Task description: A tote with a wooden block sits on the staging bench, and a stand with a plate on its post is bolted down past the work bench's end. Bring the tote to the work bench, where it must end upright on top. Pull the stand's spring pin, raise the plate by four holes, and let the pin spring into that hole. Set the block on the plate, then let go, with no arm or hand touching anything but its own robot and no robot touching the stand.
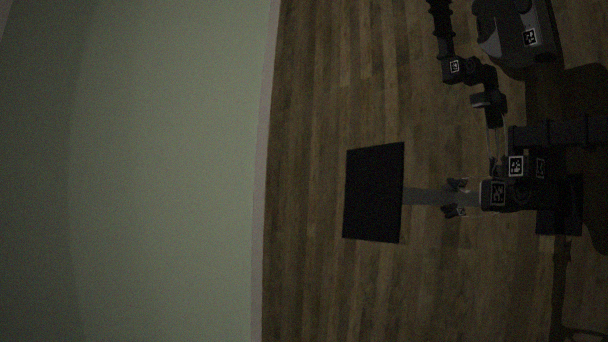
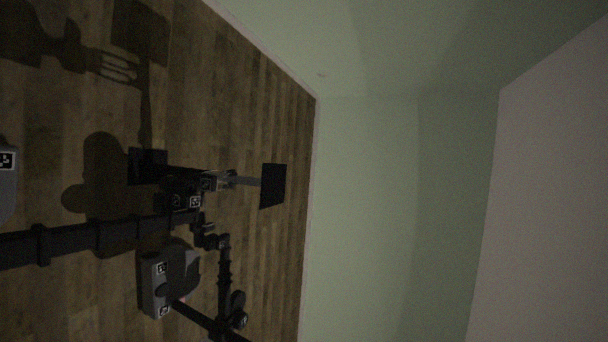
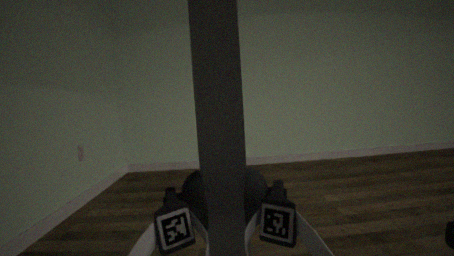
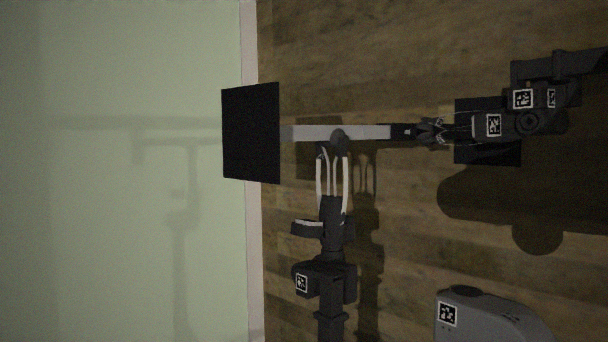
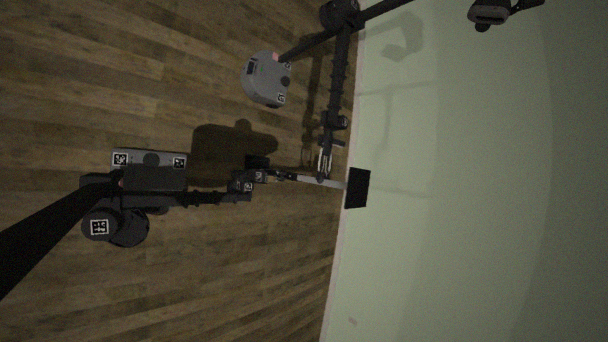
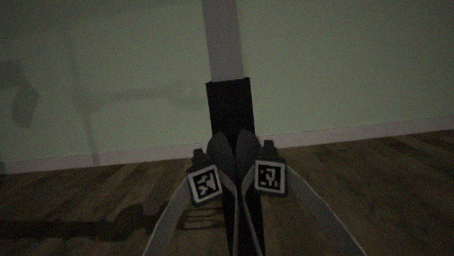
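The stand's black plate [image 1: 372,192] [image 2: 273,185] [image 4: 250,132] [image 5: 357,187] tops its light inner post [image 1: 425,196] [image 3: 217,100] [image 4: 370,132] [image 6: 225,45], which rises from a dark sleeve [image 6: 230,100]. The r1 gripper [image 1: 456,198] [image 3: 225,200] [image 4: 330,145] is shut on this post between sleeve and plate, one pad against each side. The r2 gripper [image 4: 433,133] [image 6: 234,155] is lower, at the sleeve's front. Its pads are nearly together, seemingly shut on the spring pin, which they hide. The tote, the block and both benches do not show.
The stand's dark foot [image 1: 557,220] [image 4: 487,155] is on the wooden floor, near a pale green wall [image 1: 175,150] [image 4: 125,250]. The r1 base [image 5: 265,80] and r2 base [image 2: 170,280] stand to different sides of the stand. Both arms reach in close to each other.
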